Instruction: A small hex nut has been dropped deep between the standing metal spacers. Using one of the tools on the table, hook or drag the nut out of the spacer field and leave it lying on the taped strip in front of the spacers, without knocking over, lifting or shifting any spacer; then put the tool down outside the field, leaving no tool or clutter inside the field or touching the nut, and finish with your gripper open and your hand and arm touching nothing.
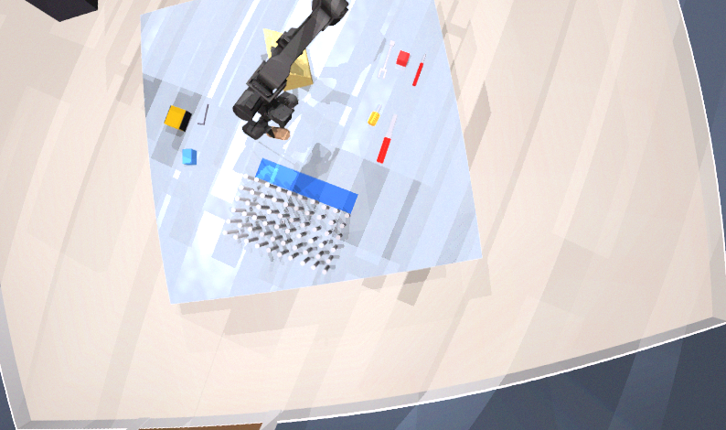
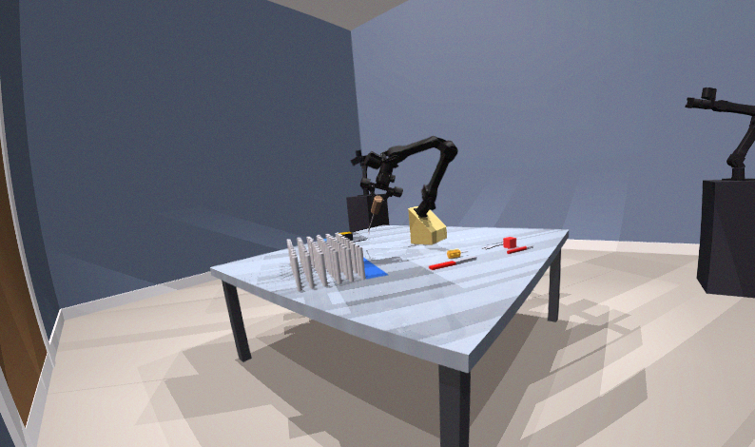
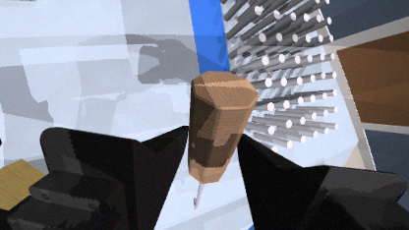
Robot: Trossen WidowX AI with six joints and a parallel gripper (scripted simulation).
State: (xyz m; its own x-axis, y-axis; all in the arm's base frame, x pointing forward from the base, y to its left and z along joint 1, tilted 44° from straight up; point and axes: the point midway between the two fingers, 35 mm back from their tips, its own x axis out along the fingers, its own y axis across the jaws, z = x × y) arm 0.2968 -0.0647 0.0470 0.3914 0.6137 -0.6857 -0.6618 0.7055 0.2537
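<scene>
Right now my gripper tip is 150 mm short of the blue taped strip, 30 mm to the right of it and 220 mm above it. The rest, counted from my gripper tip: wooden-handled tool 40 mm behind, 70 mm to the right, 70 mm below; orange stub tool 70 mm behind, 330 mm to the left, 200 mm below; blue cube 30 mm behind, 430 mm to the right, 200 mm below.
</scene>
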